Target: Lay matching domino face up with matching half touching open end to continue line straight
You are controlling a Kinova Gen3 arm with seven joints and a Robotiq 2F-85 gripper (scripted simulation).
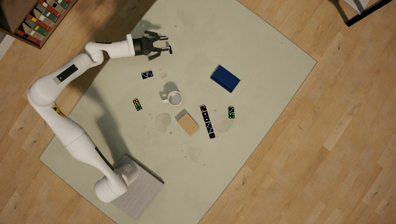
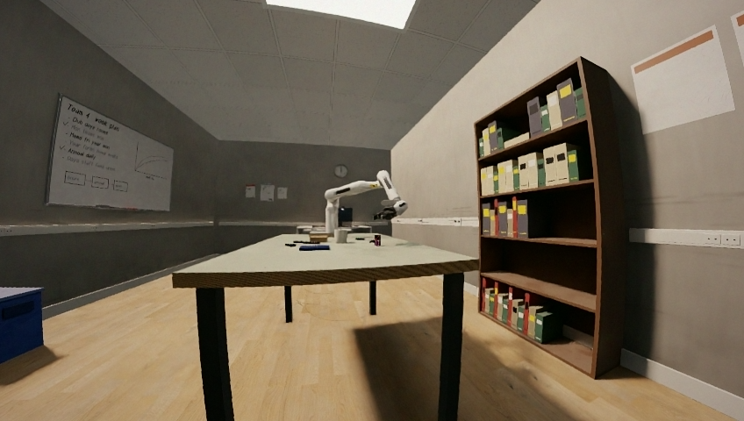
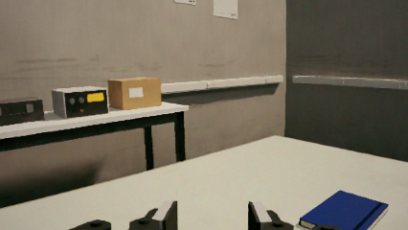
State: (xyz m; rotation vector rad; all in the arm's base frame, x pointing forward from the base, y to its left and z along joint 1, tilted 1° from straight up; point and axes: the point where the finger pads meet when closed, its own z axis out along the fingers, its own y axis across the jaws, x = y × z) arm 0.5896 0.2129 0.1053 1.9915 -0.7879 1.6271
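Right now the domino is 1 cm ahead of my hand, 1 cm to the right of it and 12 cm below it. Also, from my hand: white mug (17 cm behind, 18 cm to the right, 11 cm below); tan block (23 cm behind, 30 cm to the right, 13 cm below).
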